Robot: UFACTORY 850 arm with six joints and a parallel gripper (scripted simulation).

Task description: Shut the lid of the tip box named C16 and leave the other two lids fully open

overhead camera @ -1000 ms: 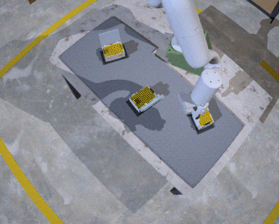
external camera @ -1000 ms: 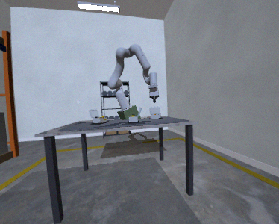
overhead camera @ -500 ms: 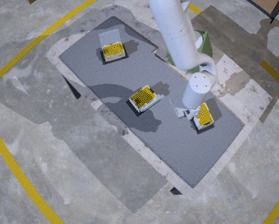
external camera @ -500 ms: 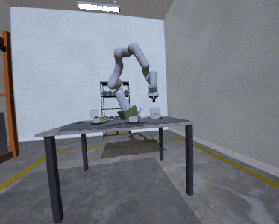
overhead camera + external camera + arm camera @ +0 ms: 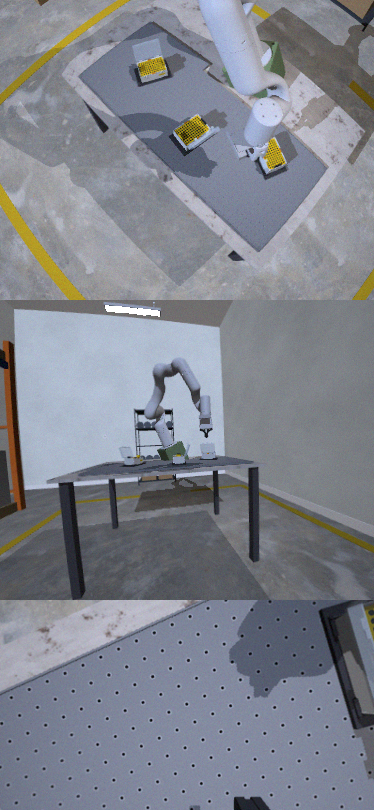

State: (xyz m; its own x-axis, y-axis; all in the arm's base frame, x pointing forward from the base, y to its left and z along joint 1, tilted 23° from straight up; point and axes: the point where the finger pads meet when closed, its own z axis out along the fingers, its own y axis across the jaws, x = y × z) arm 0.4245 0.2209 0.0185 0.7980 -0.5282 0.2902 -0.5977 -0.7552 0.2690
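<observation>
My hand is 60 mm past the clear lid, 40 mm to the right of it and 100 mm above it. Round my hand: tip box 100 mm behind, 70 mm to the left, 140 mm below.
</observation>
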